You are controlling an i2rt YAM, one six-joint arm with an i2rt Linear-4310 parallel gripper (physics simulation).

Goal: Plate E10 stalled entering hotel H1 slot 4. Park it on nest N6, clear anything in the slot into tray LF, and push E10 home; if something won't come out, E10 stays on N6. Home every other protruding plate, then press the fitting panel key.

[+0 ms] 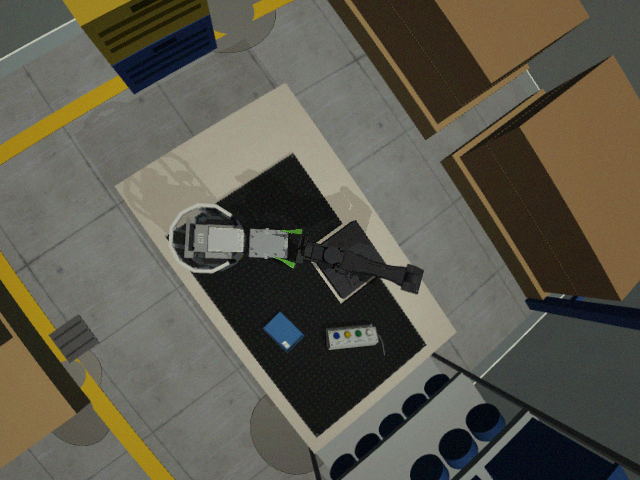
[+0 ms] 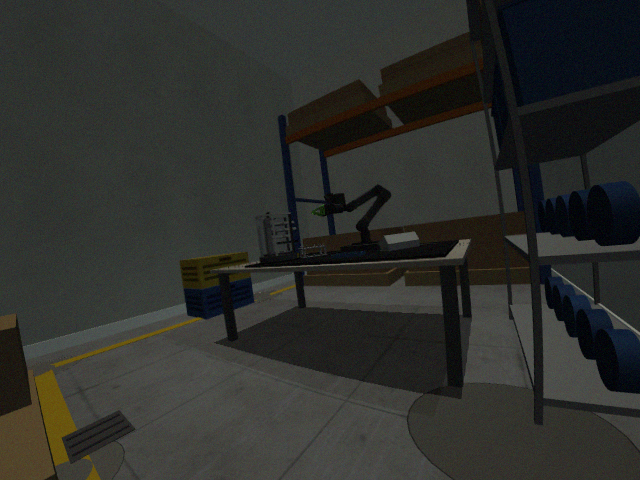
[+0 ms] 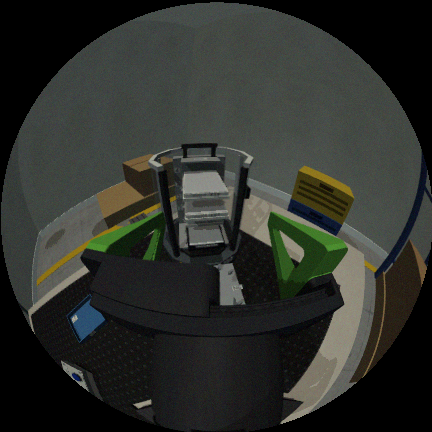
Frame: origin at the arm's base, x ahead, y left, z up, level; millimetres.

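Where they show: gripper, fingertip midpoint: (image 1: 277, 243) (image 2: 312, 212) (image 3: 216, 217); arm's base at its link origin: (image 2: 366, 243).
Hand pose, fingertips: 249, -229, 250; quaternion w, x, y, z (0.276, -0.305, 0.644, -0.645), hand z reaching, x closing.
Things, the pixels of their top centre, and the offset from my fingertips, as dx, dy, dz. Level surfaces: height alone.
- clear-walled hotel at its top centre: (image 3: 201, 145) (image 1: 203, 236) (image 2: 274, 212) +207, -137, +21
- pale plate at its top centre: (image 3: 202, 179) (image 1: 221, 239) +166, -109, -46
- low grey nest at its top centre: (image 3: 213, 291) (image 1: 268, 243) (image 2: 311, 244) +19, -22, -212
- blue tray at its top centre: (image 3: 82, 317) (image 1: 283, 332) (image 2: 348, 253) +146, +351, -270
- button panel at its top centre: (image 1: 354, 340) (image 2: 398, 233) -104, +526, -204
- black mat at its surface level: dz -288
- pale table at its surface level: dz -300
My gripper (image 1: 279, 244) (image 2: 313, 210) (image 3: 216, 217) is open and empty, facing the hotel, with its green fingers wide apart. The clear-walled hotel (image 2: 267, 235) (image 3: 241, 207) stands upright at one side of the mat. A pale plate (image 1: 225, 239) (image 3: 204, 184) sticks out near its top; lower plates (image 3: 206, 214) show beneath it. Slot numbers and E10's label are unreadable. A low grey nest (image 1: 267, 243) (image 3: 230, 285) lies between hotel and arm base, below the gripper. The blue tray (image 1: 283, 331) (image 3: 87, 319) and button panel (image 1: 352, 336) (image 2: 400, 240) (image 3: 75, 375) are on the mat.
The black mat (image 1: 242, 304) covers much of the pale table (image 1: 268, 121). The arm base stands on a dark square plate (image 1: 343, 286). A shelf rack with blue bins (image 1: 457, 444) stands beyond the panel end. Yellow and blue crates (image 1: 160, 46) (image 3: 322, 197) stand on the floor.
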